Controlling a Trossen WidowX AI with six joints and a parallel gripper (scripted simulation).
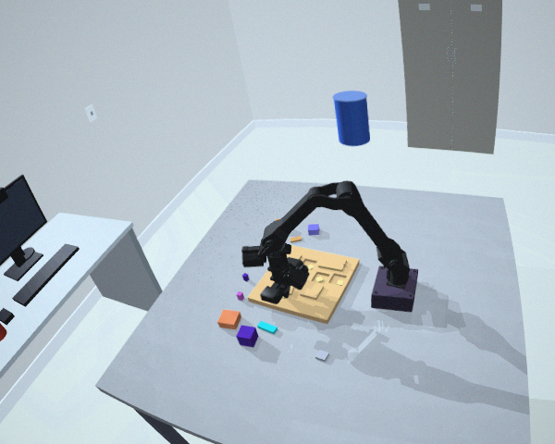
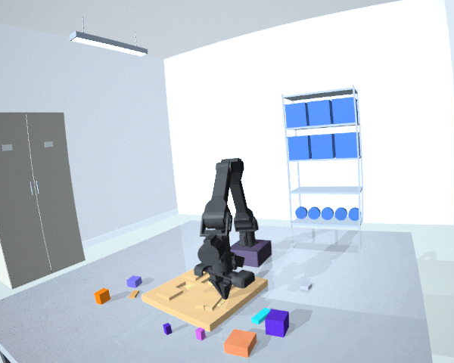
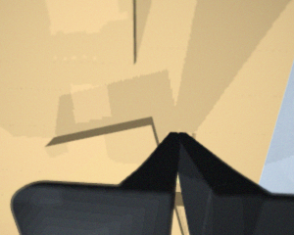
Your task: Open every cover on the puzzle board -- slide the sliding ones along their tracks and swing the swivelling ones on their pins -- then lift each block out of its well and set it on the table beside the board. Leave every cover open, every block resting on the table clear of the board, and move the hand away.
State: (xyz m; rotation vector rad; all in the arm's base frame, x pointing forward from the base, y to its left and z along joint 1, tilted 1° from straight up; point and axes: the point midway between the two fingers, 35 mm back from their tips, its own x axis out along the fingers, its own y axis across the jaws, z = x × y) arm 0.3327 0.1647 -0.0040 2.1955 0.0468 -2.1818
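The puzzle board is 20 mm behind my gripper tip and 110 mm to the right of it. The rest, counted from my gripper tip: magenta block 160 mm ahead, 50 mm to the left, 10 mm below; then dark purple cube 20 mm ahead, 200 mm to the left; then cyan bar 130 mm to the left, 20 mm below.
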